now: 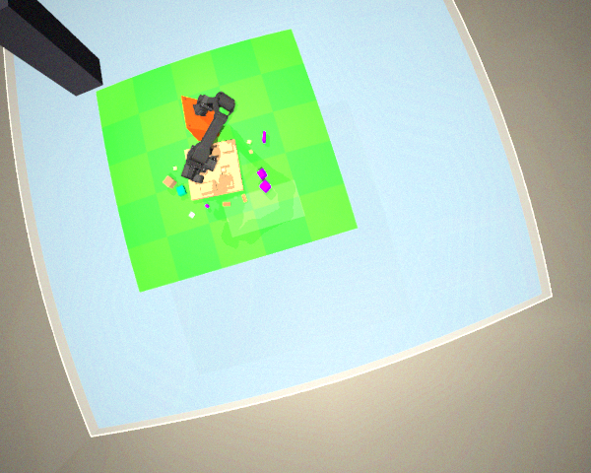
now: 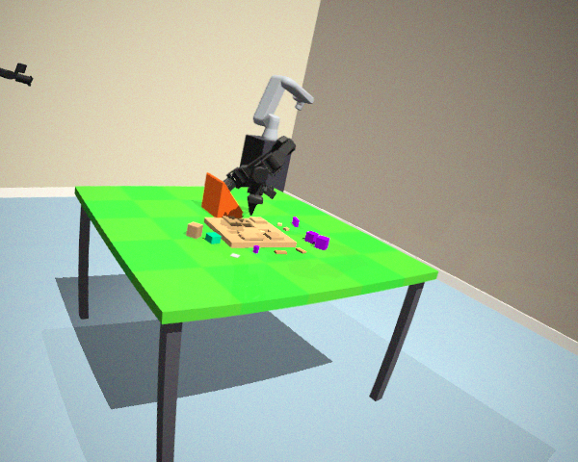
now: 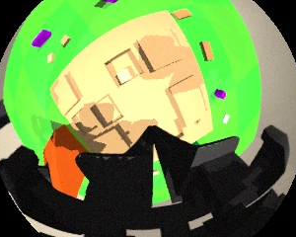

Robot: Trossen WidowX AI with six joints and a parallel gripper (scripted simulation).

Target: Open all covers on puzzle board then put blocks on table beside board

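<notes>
The tan puzzle board is 7 cm below my gripper tip, 4 cm to the left of it and 2 cm behind it. Also, from my gripper tip: teal block 19 cm to the right, 8 cm below, 4 cm ahead; then purple stick 34 cm to the left, 11 cm behind, 7 cm below; then tan cube 24 cm to the right, 7 cm below, 2 cm behind.
</notes>
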